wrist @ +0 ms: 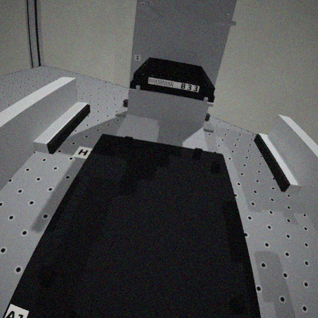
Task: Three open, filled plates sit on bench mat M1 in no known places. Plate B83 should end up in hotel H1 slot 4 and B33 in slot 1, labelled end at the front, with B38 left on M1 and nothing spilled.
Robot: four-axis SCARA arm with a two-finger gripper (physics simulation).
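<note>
Plate B33 [175, 73] is black and sits level in hotel H1 [182, 30], on the level marked 1. Its barcode and B33 label face the front, towards the camera. Its wells are too dark and too shallow in view to make out. My gripper [176, 108] is open, with nothing between its two padded fingers. It is back from the hotel, on the near side of B33 and apart from it. Plates B83 and B38 and mat M1 do not show in the wrist view.
A large dark rectangular block [150, 225] fills the lower middle, in front of the hotel, with an A1 tag [17, 313] at its near left corner. An H1 tag [83, 152] lies beside its far left corner. The perforated bench [30, 190] runs along both sides.
</note>
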